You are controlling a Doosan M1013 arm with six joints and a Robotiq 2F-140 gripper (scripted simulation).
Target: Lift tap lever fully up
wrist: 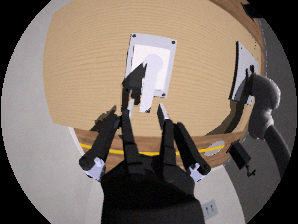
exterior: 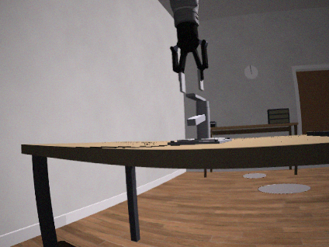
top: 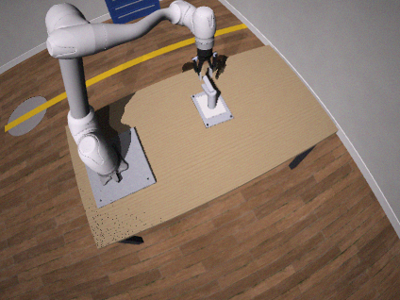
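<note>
Right now the lever is 10 mm behind my hand, 40 mm to the right of it and 50 mm below it.
</note>
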